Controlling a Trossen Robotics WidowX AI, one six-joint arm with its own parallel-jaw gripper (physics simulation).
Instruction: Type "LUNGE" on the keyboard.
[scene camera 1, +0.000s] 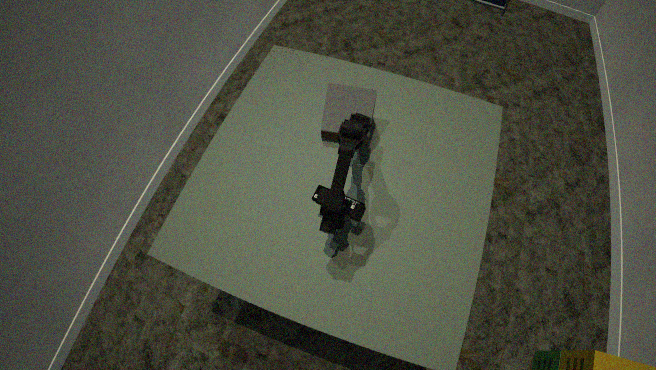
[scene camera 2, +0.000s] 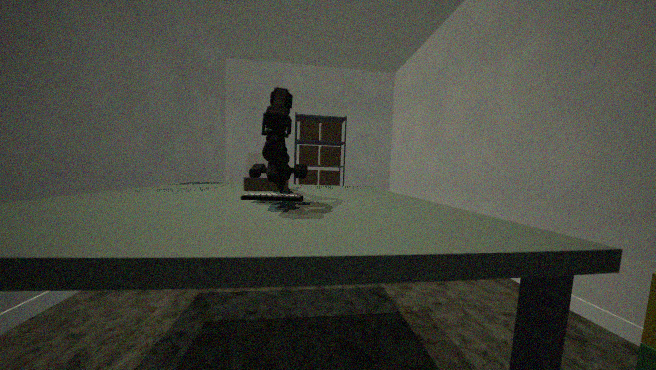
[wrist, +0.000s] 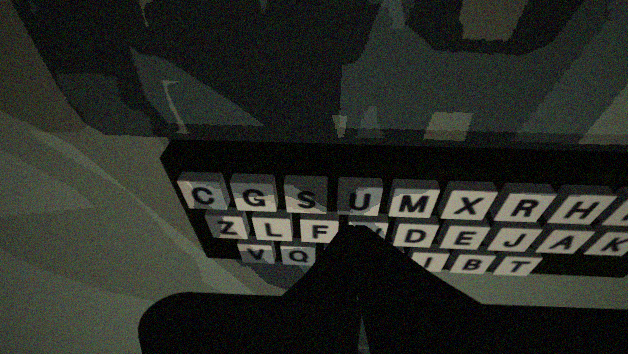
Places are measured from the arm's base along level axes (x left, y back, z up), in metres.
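Pixels of known places: gripper, fingertip midpoint: (scene camera 2: 281, 192) (wrist: 352, 236); arm's base, link origin: (scene camera 1: 360, 122).
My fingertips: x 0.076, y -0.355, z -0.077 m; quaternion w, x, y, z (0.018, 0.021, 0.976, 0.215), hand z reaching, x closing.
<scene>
Ahead of a thing's pixels: the offset from my fingertips to its top centre. Level surfaces: height alone.
A black keyboard @(dx -0.032, dy +0.013, dz -0.010 m) (scene camera 1: 354, 203) (scene camera 2: 271, 197) (wrist: 280, 156) with pale lettered keys lies on the table. My gripper (scene camera 2: 285, 190) (wrist: 352, 236) is shut and empty. In the wrist view its dark fingertips overlap the W key, just below the U key @(dx -0.002, dy -0.008, dz -0.010 m) (wrist: 360, 198); whether they touch a key I cannot tell. The L key @(dx +0.033, dy +0.011, dz -0.010 m) (wrist: 271, 229) and G key @(dx +0.038, dy -0.009, dz -0.010 m) (wrist: 255, 199) are to the left, and the E key @(dx -0.047, dy +0.013, dz -0.010 m) (wrist: 465, 238) is to the right. The fingers hide the bottom-row keys between Q and I, and the N key does not show. The arm covers much of the keyboard in scene camera 1.
The pale green table @(dz -0.027 m) (scene camera 1: 430, 165) (scene camera 2: 400, 230) carries a grey box (scene camera 1: 350, 102) (scene camera 2: 257, 184) beside the arm's base. A shelf unit (scene camera 2: 320, 118) with brown boxes stands far behind. A yellow object (scene camera 1: 625, 361) shows at the lower right. Shadows fall over the keyboard and table.
</scene>
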